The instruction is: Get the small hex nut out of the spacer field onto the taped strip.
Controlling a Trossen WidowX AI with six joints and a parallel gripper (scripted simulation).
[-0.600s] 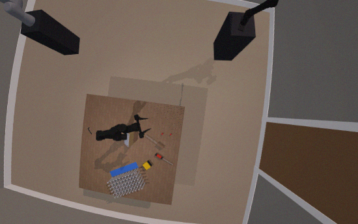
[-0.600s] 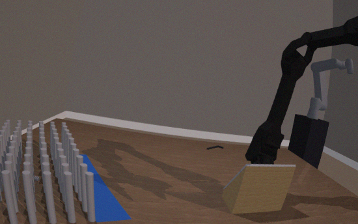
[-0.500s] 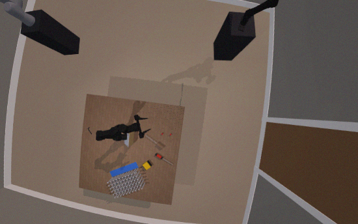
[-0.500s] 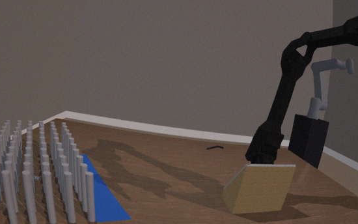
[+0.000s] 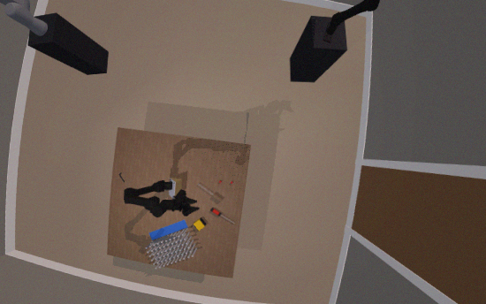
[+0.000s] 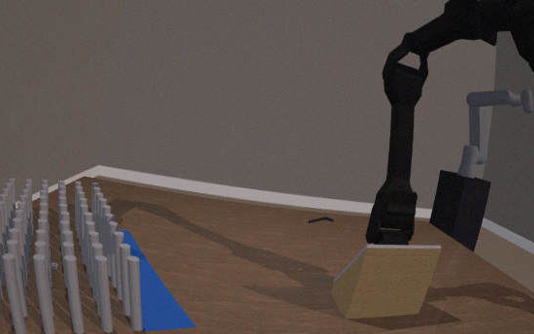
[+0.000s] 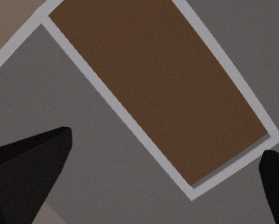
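The wooden-handled rod tool is 40 mm ahead of my gripper tip, 60 mm to the right of it and 470 mm below it. The rest, counted from my gripper tip: yellow block: 360 mm ahead, 140 mm to the right, 460 mm below; then small hex nut: 580 mm ahead, 400 mm to the right, 480 mm below; then blue taped strip: 440 mm ahead, 460 mm to the right, 480 mm below.
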